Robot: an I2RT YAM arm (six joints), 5 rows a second.
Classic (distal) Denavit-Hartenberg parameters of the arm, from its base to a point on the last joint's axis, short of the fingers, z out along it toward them. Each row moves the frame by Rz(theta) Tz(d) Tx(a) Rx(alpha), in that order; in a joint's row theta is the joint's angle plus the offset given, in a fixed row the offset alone. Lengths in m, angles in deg.
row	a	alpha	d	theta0
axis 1	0.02	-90	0.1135	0
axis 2	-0.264	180	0	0
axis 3	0.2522	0	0	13.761
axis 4	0.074	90	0	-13.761
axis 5	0	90	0	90
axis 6	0	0	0.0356	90
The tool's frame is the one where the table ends.
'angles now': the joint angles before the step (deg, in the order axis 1, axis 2, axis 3, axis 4, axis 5, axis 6). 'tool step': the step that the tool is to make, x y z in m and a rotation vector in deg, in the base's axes. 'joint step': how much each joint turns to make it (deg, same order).
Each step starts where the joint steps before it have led.
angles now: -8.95, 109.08, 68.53, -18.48, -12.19, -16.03
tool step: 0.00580, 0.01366, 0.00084, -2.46, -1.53, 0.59
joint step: 2.36, 0.26, 0.15, 2.01, 2.83, 0.33
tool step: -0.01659, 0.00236, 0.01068, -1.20, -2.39, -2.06
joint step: 0.26, -4.94, -4.60, 2.38, 2.07, 1.41
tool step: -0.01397, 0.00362, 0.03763, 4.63, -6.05, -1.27
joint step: 0.00, -7.43, -1.56, 0.31, -3.32, 4.34
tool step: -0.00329, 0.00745, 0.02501, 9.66, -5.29, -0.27
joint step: 0.48, -3.61, -0.11, 2.66, -6.69, 7.93
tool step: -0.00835, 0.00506, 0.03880, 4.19, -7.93, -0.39
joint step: 0.46, -5.42, 0.42, 3.13, -2.34, 4.68
